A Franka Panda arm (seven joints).
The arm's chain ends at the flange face. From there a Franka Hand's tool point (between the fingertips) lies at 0.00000 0.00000 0.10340 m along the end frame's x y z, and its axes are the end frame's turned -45 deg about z.
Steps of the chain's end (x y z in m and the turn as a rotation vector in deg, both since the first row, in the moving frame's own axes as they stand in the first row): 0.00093, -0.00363, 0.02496, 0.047, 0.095, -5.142; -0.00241, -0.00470, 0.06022, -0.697, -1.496, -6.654; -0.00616, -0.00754, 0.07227, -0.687, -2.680, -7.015; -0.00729, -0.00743, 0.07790, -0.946, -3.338, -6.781
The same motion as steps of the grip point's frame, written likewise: 0.00341, -0.00186, 0.02496, -0.034, 0.100, -5.142; -0.00123, -0.00588, 0.06018, 0.565, -1.551, -6.654; -0.00346, -0.01196, 0.07215, 1.409, -2.381, -7.015; -0.00553, -0.01313, 0.07771, 1.691, -3.029, -6.781
